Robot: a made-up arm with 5 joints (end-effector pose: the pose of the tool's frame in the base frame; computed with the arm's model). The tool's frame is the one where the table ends. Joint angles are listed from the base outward.
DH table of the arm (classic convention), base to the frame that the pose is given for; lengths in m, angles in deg. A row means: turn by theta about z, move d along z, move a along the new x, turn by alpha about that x. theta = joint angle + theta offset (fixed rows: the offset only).
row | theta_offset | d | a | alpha
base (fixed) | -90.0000 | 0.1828 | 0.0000 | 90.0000
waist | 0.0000 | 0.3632 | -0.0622 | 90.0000
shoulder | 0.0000 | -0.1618 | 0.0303 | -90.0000
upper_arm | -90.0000 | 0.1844 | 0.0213 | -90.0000
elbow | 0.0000 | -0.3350 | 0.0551 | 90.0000
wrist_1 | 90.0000 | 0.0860 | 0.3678 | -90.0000
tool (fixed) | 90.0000 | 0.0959 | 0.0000 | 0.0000
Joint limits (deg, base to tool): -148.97..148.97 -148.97..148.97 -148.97..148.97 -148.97..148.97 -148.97..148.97
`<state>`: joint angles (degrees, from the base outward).
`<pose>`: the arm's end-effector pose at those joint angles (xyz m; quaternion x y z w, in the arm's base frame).
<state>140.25 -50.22 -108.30 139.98 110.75</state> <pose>-0.5850 0.5877 -0.3352 -0.6923 -0.5220 -0.4878 0.1015</pose>
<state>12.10 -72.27 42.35 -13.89 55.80</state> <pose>-0.7282 0.0247 0.4218 -0.7273 -0.3018 0.4291 0.4426</pose>
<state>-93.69 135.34 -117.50 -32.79 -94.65</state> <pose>0.0855 -0.5741 0.4507 -0.3787 0.7061 0.3628 0.4759</pose>
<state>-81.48 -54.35 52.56 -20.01 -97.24</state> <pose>-0.4640 0.2485 -0.2324 0.8155 -0.0141 0.3400 0.4682</pose>
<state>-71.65 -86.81 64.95 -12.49 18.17</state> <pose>-0.4833 -0.2510 0.0898 -0.1104 -0.5894 0.1662 0.7828</pose>
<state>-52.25 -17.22 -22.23 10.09 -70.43</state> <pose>-0.6275 0.2662 0.2609 0.9475 -0.0354 0.1369 0.2868</pose>
